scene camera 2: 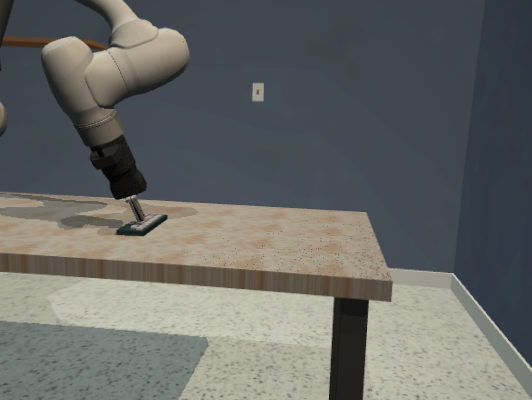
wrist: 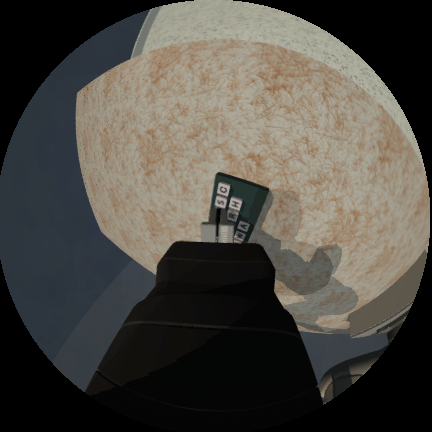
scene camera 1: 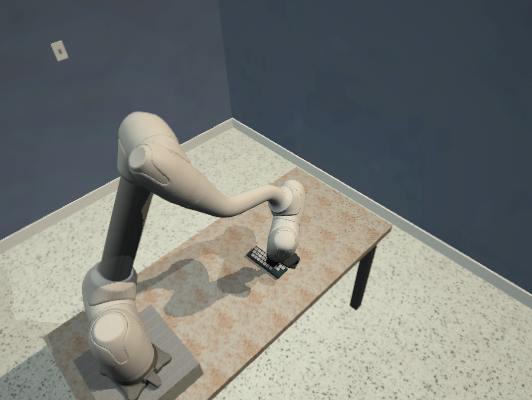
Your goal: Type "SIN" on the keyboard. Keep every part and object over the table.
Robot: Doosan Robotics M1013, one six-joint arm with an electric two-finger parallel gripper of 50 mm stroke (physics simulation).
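Seen in the pictures: gripper, between the fingertips: (scene camera 2: 141,219) (wrist: 218,216); arm's base, origin of its link: (scene camera 1: 136,364).
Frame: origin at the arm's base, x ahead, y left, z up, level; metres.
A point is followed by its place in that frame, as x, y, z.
Observation:
The keyboard (scene camera 1: 261,257) @(0.652, -0.060, -0.074) (scene camera 2: 131,232) @(0.643, -0.183, -0.083) (wrist: 250,192) @(0.627, -0.172, -0.079) is a small dark green board with white lettered keys, flat on the table. In the wrist view the S key (wrist: 220,202) @(0.661, -0.153, -0.074) lies beside the C key (wrist: 223,190) @(0.658, -0.170, -0.074) near one end. The H key (wrist: 235,204) @(0.642, -0.155, -0.074), R key (wrist: 232,215) @(0.644, -0.138, -0.074) and A key (wrist: 243,226) @(0.628, -0.126, -0.074) also show. My gripper (scene camera 2: 141,220) @(0.658, -0.142, -0.059) (wrist: 218,216) @(0.658, -0.142, -0.059) is shut and empty, tilted, with its tips low over the keys, right beside the S key. Contact cannot be made out. The fingers and gripper body hide other keys; I cannot make out the I key. The arm hides the fingertips in scene camera 1.
The table (scene camera 1: 345,215) @(1.099, -0.251, -0.091) (scene camera 2: 300,235) @(1.040, -0.156, -0.091) (wrist: 175,125) @(0.733, -0.246, -0.091) extends around the keyboard, its front edge nearer than its far edge in scene camera 2. The grey base block (scene camera 1: 185,367) @(0.091, -0.149, 0.002) under the arm stands at the table's other end. Dark walls rise beyond the table.

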